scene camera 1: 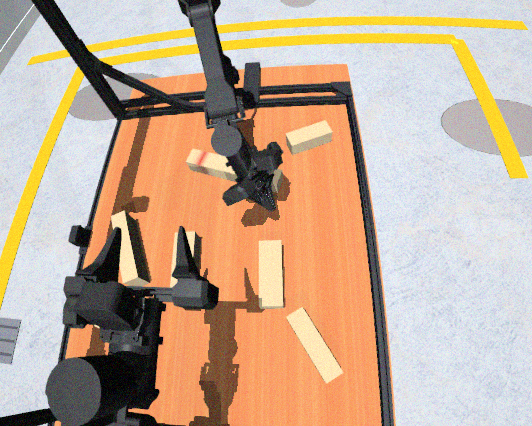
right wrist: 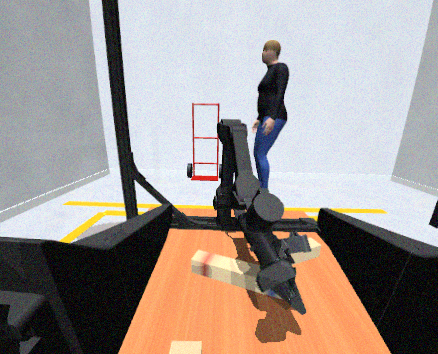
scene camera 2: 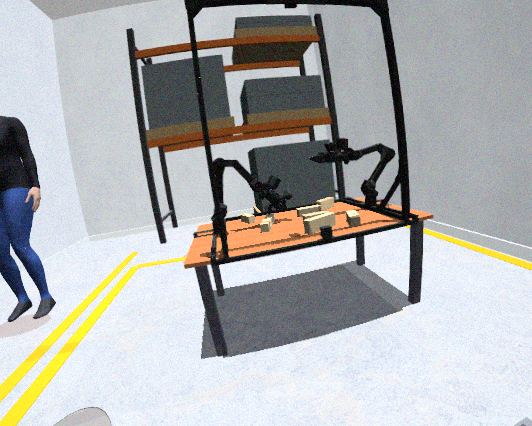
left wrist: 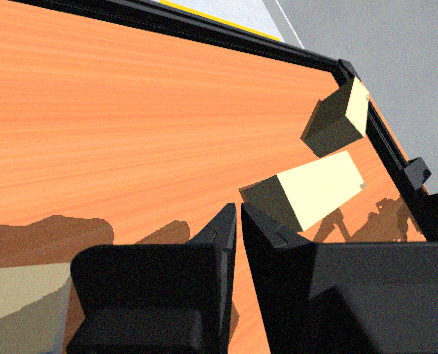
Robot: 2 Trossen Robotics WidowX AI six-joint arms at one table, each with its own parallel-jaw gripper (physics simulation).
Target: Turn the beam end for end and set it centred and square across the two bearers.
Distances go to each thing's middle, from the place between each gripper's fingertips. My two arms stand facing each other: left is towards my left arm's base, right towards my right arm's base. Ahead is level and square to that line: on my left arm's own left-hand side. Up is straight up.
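The beam point(scene camera 1: 203, 162) sits 110 mm behind my left hand, 40 mm below it and 140 mm to the left of it.
From my right hand, the beam is 290 mm to the left of it, 320 mm below it and 40 mm ahead of it.
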